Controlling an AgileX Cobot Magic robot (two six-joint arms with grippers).
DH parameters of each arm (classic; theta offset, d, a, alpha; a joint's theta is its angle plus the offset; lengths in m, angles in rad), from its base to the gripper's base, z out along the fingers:
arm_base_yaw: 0 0.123 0 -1.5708
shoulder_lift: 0.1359 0 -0.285 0
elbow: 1.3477 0 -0.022 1.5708
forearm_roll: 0 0.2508 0 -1.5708
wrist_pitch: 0 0 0.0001 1.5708
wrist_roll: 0 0.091 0 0
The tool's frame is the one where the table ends.
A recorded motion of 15 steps. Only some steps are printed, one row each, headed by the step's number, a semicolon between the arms.
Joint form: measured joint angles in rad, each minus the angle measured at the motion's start. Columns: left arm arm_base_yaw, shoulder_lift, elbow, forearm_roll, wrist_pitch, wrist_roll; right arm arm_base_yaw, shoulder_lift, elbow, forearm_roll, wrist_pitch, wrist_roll.
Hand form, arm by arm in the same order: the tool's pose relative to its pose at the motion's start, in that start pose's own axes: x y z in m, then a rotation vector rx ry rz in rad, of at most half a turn. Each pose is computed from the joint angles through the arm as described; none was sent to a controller.
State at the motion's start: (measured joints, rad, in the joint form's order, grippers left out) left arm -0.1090 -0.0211 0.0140 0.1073 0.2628 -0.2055; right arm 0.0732 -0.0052 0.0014 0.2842 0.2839 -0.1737
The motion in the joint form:
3: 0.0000 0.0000 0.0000 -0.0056 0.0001 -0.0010; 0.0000 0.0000 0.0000 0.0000 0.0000 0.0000
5: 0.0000 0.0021 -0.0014 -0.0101 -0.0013 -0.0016; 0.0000 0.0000 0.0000 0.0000 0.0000 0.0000
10: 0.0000 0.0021 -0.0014 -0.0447 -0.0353 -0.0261; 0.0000 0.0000 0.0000 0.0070 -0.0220 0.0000
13: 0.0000 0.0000 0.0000 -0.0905 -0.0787 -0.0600; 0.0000 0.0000 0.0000 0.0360 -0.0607 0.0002
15: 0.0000 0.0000 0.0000 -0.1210 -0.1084 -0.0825; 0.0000 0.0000 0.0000 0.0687 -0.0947 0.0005
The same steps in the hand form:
3: 0.0000 -0.0001 0.0000 0.0014 0.0004 -0.0064; 0.0000 0.0000 0.0000 0.0000 0.0000 0.0000
5: -0.0004 -0.0003 0.0000 0.0028 0.0000 -0.0113; 0.0000 0.0000 0.0000 0.0000 0.0000 0.0000
10: -0.0033 -0.0016 0.0000 0.0182 -0.0314 -0.0694; -0.0020 -0.0002 0.0000 0.0019 -0.0220 0.0067
13: -0.0068 -0.0030 -0.0003 0.0379 -0.0718 -0.1482; -0.0056 -0.0002 -0.0002 0.0016 -0.0613 0.0351
15: -0.0094 -0.0037 -0.0006 0.0508 -0.0990 -0.2008; -0.0087 -0.0003 -0.0004 0.0005 -0.0960 0.0673

